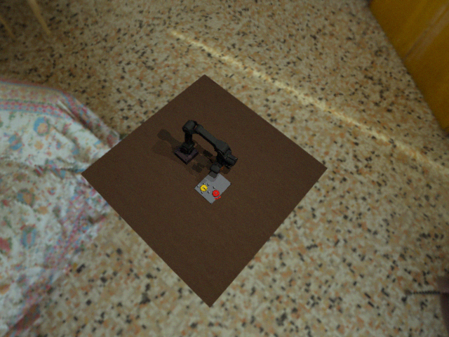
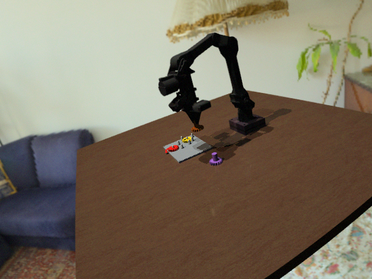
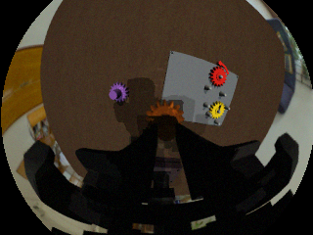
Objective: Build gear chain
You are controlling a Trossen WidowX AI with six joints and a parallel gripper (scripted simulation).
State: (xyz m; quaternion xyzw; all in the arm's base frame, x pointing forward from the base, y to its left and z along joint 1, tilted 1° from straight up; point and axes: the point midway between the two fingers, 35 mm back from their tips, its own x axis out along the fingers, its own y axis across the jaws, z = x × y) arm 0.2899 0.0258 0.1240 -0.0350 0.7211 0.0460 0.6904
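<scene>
Right now my gripper tip is 140 mm to the left of the red gear, 130 mm above it and 80 mm short of it. From my gripper tip the other things lie so: orange gear (10 mm below); purple gear (130 mm below, 110 mm to the left, 10 mm ahead); yellow gear (160 mm to the right, 130 mm below, 10 mm behind).
</scene>
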